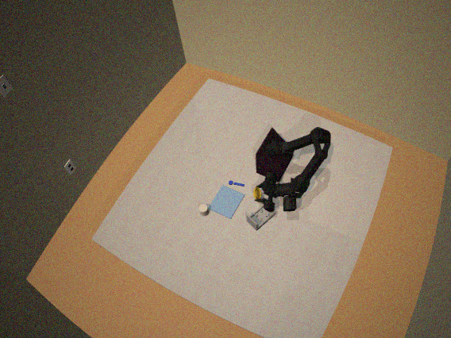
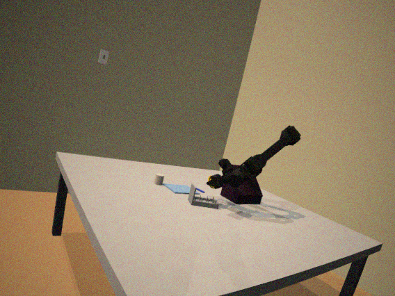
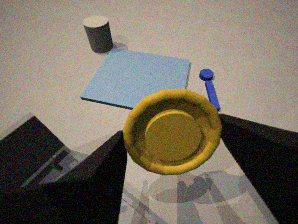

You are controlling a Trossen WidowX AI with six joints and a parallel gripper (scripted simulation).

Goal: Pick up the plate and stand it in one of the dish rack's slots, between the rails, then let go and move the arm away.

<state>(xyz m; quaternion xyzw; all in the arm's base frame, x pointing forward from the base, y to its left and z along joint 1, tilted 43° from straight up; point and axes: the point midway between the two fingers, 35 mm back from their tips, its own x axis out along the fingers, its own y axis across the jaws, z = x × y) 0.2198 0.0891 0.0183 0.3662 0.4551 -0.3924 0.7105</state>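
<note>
The grey dish rack lies 70 mm to the left of my gripper tip, 70 mm below it and 60 mm ahead of it. Also, from my gripper tip: white cup: 190 mm to the right, 180 mm ahead, 60 mm below; blue spoon: 150 mm to the right, 90 mm below, 40 mm behind; yellow plate: 10 mm to the left.
</note>
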